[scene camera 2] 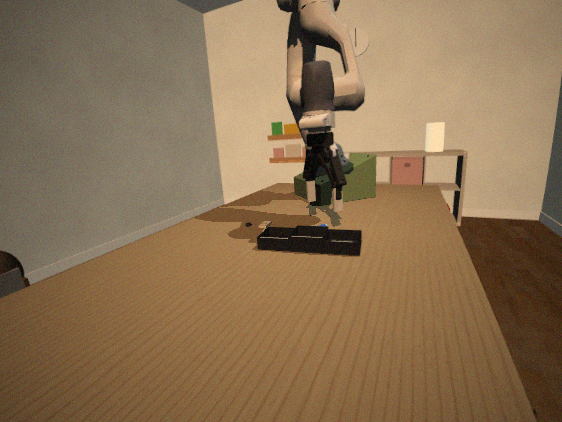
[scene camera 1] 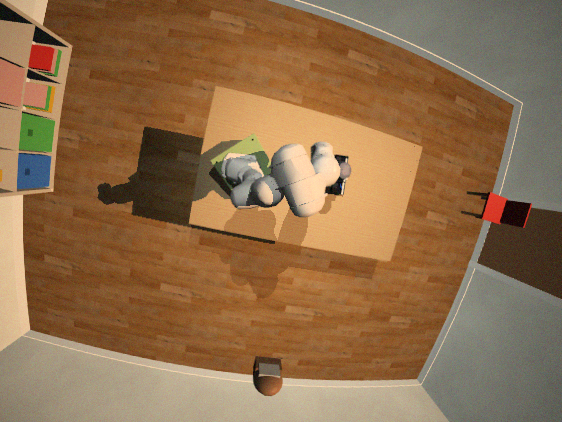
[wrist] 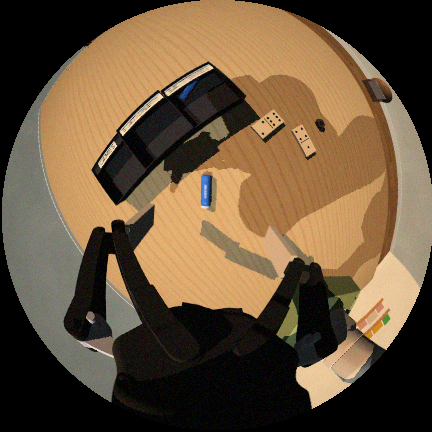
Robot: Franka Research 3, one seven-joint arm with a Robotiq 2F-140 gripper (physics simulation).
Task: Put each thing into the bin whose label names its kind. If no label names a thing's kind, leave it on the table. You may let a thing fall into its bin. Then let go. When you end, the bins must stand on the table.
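Three joined black bins stand on the table, with white labels too small to read. In the wrist view, a blue thing lies in the end bin nearest the dominoes. A blue cylinder lies on the table beside the bins. Two pale dominoes with black dots, one close to the bins and one farther off, lie on the table. A small black thing lies past them. My gripper is open and empty above the table, near the blue cylinder.
A green sloped block stands at the arm's base end of the table. The arm hides part of the bins in scene camera 1. A shelf unit stands beyond the table.
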